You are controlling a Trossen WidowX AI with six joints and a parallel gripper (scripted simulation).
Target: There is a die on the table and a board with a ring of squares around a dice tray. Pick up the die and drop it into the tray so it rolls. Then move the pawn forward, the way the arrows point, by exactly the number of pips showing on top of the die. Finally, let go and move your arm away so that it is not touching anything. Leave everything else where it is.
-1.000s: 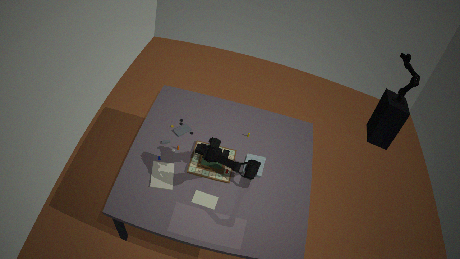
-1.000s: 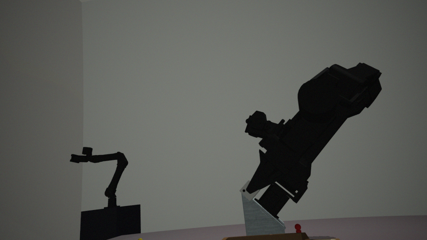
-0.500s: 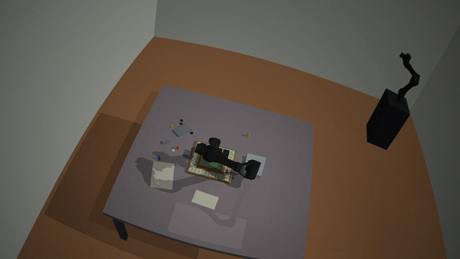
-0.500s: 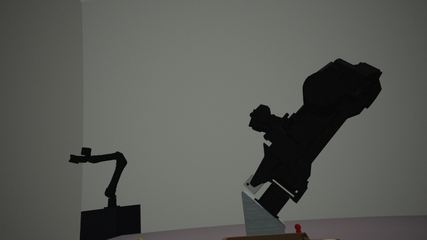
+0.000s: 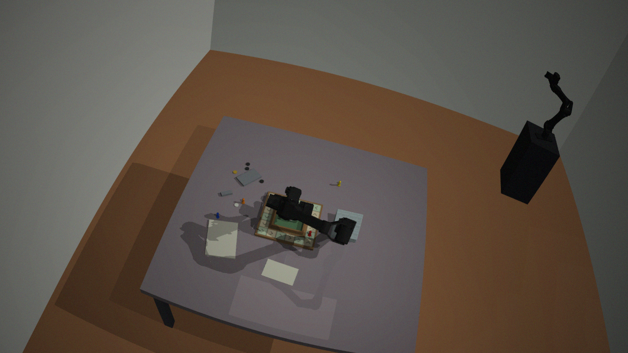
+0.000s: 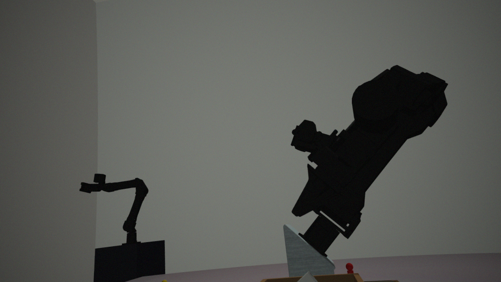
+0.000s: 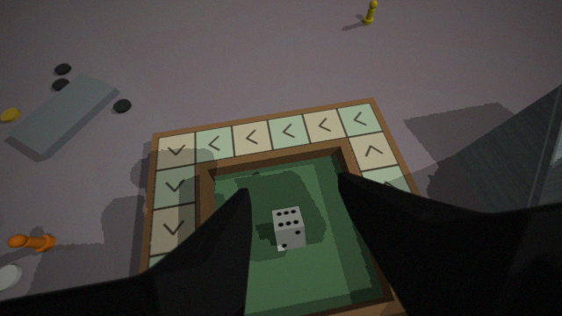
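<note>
The red pawn lies 120 mm behind my gripper tip, 100 mm below it and 60 mm to the left of it. The rest, counted from my gripper tip: green dice tray: 120 mm below; then white die: 70 mm below, 10 mm to the left; then grey block: 300 mm ahead, 170 mm to the right, 130 mm below.
</note>
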